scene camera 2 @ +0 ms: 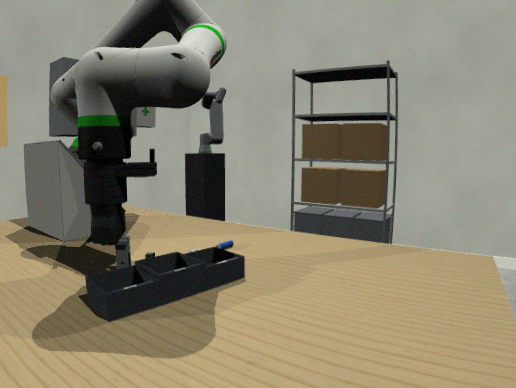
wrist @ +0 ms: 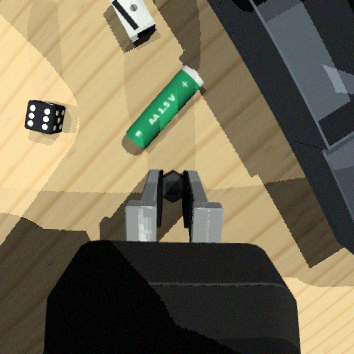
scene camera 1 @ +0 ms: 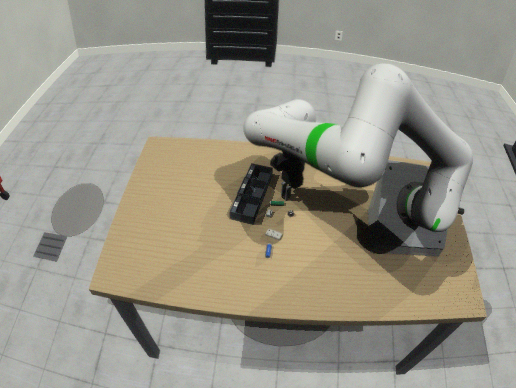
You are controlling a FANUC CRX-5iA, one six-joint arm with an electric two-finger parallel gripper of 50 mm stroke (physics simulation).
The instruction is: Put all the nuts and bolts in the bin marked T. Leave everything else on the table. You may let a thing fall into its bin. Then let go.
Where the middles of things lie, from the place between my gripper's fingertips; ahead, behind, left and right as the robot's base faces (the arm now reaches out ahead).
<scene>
I see the green battery (wrist: 186,81) 30 mm ahead of my hand and 40 mm to the left of it. The rest, counted from my hand: black three-compartment bin (scene camera 2: 151,282) (120 mm ahead, 20 mm to the left, 20 mm above); black die (wrist: 42,116) (30 mm behind, 80 mm to the left, 10 mm above).
</scene>
